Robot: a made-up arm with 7 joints. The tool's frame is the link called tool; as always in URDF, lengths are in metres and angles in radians. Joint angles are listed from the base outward. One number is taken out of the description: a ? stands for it. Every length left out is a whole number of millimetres.
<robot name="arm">
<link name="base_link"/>
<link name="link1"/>
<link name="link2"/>
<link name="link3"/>
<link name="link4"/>
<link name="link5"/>
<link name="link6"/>
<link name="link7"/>
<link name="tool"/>
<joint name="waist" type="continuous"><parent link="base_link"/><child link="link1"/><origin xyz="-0.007 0.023 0.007" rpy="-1.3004 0.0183 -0.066"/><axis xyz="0 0 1"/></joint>
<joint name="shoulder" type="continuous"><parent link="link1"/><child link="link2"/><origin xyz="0.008 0.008 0" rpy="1.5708 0 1.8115"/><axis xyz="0 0 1"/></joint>
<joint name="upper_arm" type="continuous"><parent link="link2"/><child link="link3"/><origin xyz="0.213 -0.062 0" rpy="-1.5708 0 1.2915"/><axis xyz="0 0 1"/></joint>
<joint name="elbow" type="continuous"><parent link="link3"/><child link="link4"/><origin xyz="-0.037 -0.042 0" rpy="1.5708 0 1.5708"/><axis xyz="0 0 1"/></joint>
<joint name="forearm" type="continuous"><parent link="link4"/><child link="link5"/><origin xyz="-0.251 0.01 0" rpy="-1.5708 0 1.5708"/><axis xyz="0 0 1"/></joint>
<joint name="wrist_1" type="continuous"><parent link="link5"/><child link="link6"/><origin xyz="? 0.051 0" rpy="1.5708 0 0"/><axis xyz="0 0 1"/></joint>
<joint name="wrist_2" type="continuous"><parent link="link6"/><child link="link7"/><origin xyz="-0.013 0.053 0" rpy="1.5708 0 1.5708"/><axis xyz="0 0 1"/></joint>
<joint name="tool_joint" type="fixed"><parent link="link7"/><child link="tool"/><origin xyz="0.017 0.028 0" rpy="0.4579 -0.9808 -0.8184"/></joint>
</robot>
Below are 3 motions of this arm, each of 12 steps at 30 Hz.
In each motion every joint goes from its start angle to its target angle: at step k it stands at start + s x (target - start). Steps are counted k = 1, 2, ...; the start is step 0. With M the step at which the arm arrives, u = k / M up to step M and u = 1 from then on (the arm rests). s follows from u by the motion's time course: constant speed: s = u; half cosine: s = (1 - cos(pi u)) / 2; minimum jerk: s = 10 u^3 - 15 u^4 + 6 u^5.
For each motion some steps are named. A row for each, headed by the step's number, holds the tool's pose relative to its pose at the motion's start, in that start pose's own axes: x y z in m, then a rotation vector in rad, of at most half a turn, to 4 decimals.
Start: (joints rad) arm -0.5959 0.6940 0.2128 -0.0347 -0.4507 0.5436 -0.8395
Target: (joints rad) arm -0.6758 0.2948 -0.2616 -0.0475 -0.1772 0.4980 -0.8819
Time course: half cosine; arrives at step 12
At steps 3, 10, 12:
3: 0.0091 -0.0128 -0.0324 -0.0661 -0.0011 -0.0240
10: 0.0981 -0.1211 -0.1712 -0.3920 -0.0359 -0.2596
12: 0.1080 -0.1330 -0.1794 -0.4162 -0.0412 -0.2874

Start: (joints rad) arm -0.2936 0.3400 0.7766 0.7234 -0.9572 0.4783 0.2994
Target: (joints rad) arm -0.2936 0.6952 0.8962 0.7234 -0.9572 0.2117 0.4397
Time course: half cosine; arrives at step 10
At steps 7, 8, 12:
7: 0.0991 0.0055 0.1213 0.2425 -0.4476 -0.0094
8: 0.1101 0.0034 0.1401 0.2702 -0.5121 -0.0089
12: 0.1190 0.0010 0.1567 0.2929 -0.5681 -0.0080

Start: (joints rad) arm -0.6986 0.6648 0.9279 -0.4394 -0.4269 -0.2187 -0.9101
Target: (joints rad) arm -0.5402 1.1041 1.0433 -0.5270 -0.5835 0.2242 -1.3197
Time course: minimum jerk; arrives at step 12
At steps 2, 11, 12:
2: 0.0015 0.0016 -0.0002 -0.0244 0.0004 -0.0092
11: 0.0591 0.0221 -0.0190 -0.7177 -0.0049 -0.2279
12: 0.0595 0.0221 -0.0191 -0.7215 -0.0050 -0.2289

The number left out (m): 0.028
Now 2 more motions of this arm.
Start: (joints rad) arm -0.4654 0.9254 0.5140 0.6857 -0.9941 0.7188 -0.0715
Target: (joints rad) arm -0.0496 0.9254 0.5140 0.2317 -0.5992 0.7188 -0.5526
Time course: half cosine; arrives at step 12
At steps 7, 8, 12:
7: -0.0422 -0.0039 -0.0109 0.0120 0.2026 -0.3671
8: -0.0516 -0.0057 -0.0130 0.0051 0.2519 -0.4326
12: -0.0724 -0.0103 -0.0171 -0.0181 0.3629 -0.5618

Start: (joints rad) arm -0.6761 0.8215 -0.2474 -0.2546 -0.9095 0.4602 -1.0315
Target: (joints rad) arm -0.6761 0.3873 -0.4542 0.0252 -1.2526 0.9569 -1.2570
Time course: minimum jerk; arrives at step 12
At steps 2, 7, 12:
2: -0.0020 0.0005 -0.0045 -0.0240 -0.0277 0.0168
7: -0.0140 -0.0020 -0.0928 -0.4928 -0.5139 0.2407
12: -0.0010 -0.0118 -0.1425 -0.7892 -0.7812 0.3151

